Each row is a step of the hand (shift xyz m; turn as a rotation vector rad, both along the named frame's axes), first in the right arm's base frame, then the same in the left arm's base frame.
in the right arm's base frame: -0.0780 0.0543 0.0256 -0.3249 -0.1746 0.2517
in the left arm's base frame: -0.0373 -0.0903 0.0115 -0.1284 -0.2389 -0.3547
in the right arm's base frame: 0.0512 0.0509 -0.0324 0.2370 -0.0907 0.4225
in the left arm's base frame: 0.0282 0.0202 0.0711 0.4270 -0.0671 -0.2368
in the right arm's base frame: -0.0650 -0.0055 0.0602 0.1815 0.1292 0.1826
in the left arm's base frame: -0.0153 -0.0702 -0.0521 0.2719 -0.0781 0.0544
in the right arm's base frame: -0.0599 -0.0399 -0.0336 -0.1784 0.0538 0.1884
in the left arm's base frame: -0.0732 0.0082 -0.0297 -0.0176 -0.2451 -0.0992
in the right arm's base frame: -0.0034 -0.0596 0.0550 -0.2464 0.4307 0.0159
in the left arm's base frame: 0.0216 -0.0016 -0.0782 -0.1180 -0.3915 0.2815
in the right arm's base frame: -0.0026 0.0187 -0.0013 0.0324 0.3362 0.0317
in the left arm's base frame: 0.0000 -0.0112 0.0153 0.0954 -0.1887 0.2653
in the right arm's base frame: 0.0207 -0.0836 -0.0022 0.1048 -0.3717 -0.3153
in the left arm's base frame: 0.0022 0.0600 -0.0618 -0.1648 0.4571 -0.1115
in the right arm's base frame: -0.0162 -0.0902 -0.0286 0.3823 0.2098 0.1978
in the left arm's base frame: -0.0436 0.0584 -0.0625 0.4503 -0.0176 0.1618
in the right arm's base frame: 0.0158 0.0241 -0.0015 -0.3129 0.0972 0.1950
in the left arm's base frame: 0.0151 -0.0036 0.0243 -0.1122 -0.3503 -0.1006
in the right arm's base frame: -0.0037 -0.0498 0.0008 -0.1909 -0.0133 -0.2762
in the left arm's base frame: -0.0099 0.0253 -0.0419 -0.3183 0.0640 0.0867
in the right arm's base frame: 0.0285 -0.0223 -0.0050 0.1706 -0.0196 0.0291
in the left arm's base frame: 0.0159 0.0318 -0.0085 0.1481 0.0910 0.0110
